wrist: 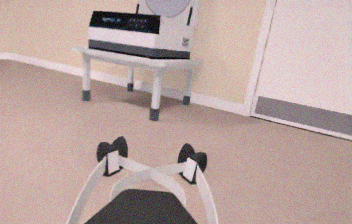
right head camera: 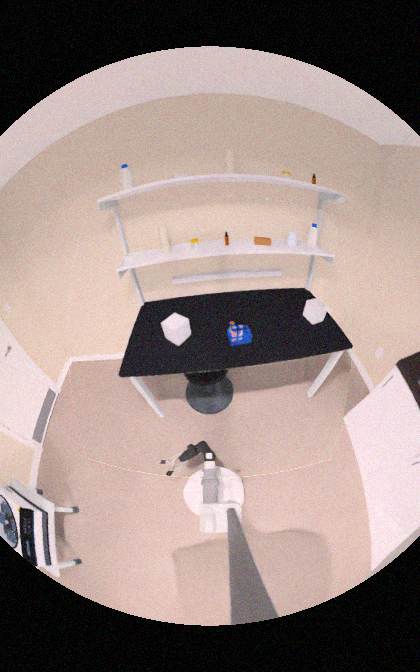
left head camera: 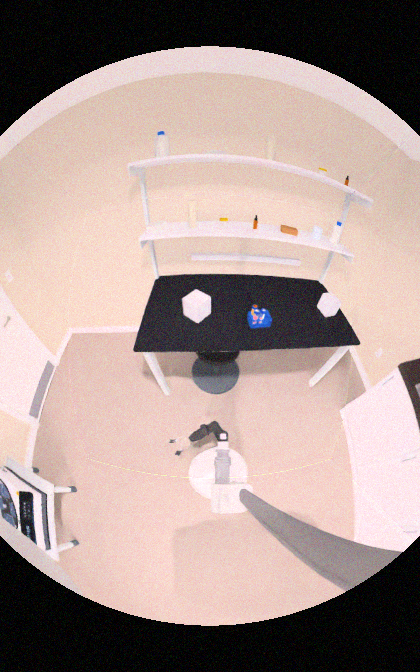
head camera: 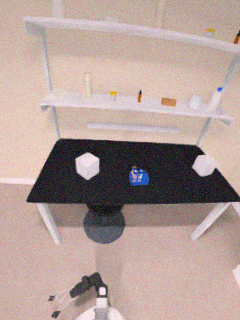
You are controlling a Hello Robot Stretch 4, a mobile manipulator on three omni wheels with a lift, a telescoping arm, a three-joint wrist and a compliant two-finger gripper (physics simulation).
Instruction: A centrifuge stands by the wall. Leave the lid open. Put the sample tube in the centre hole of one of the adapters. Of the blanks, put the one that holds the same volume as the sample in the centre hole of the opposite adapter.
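Places are measured from the robot's base along level axes (x ahead, y left, z up), in metres.
Pixels of known places: gripper, between the fingertips: (wrist: 153, 152) (head camera: 49, 308).
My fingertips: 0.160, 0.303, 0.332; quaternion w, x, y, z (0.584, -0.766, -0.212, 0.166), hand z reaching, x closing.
Note:
For each thing: its top centre in the pictures, then the offset to it from my fingertips, as dx, dy, dz. "pt": a spot on its surface instead. Level surfaces: height alone.
- blue rack, a spot on its surface: (head camera: 139, 180) pt +0.671, -0.515, +0.441
- black table, height of its surface: dz +0.402
- dark round stool base, centre of its top: (head camera: 104, 221) +0.764, -0.274, -0.330
The centrifuge (wrist: 122, 40) (left head camera: 26, 517) (right head camera: 27, 535) stands on a low white table by the wall, dark panel in front, its lid (wrist: 172, 6) raised. Part of its round rotor bowl (left head camera: 7, 505) (right head camera: 7, 520) shows at the left edge of both side head views; adapter holes cannot be made out. A blue rack (head camera: 139, 182) (left head camera: 260, 324) (right head camera: 241, 341) stands on the black table with several tubes, one with an orange cap (head camera: 134, 168) (left head camera: 255, 306) (right head camera: 231, 324). Sample, blanks and volumes cannot be told apart. My gripper (wrist: 153, 152) (head camera: 53, 306) (left head camera: 175, 447) (right head camera: 166, 467) is open and empty above the floor, away from both tables.
The black table (head camera: 112, 152) (left head camera: 225, 290) (right head camera: 215, 305) bears two white cubes (head camera: 87, 166) (head camera: 204, 165), with shelves of bottles above. A dark round stool base (head camera: 104, 225) stands beneath. White cabinets (left head camera: 380, 450) (right head camera: 395, 460) stand right. A door (wrist: 310, 60) is right of the centrifuge in the wrist view.

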